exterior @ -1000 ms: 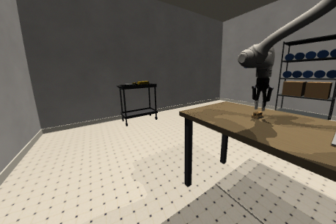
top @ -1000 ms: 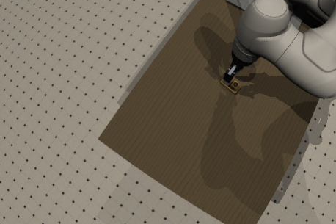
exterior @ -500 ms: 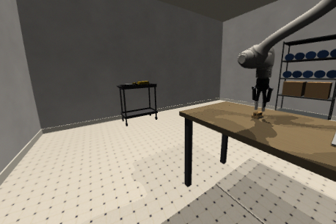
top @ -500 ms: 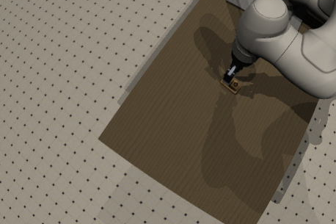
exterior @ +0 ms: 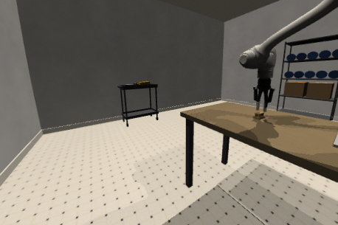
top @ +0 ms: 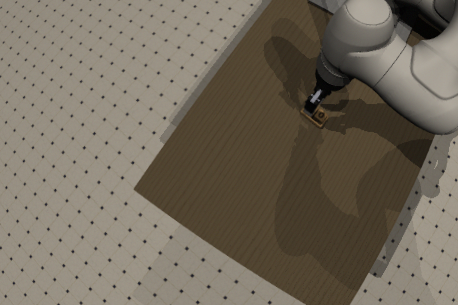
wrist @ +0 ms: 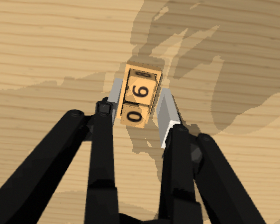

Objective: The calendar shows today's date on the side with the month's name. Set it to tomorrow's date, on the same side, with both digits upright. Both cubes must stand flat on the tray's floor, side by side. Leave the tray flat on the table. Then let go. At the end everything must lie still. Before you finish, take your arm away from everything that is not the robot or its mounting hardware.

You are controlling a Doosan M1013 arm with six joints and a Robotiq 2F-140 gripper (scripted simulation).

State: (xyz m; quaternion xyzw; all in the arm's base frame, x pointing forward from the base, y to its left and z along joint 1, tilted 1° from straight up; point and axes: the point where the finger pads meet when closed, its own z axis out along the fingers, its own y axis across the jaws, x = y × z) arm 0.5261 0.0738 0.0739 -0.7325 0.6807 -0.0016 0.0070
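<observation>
Now: the wooden calendar tray 2 cm to the left of my hand and 7 cm below it.
</observation>
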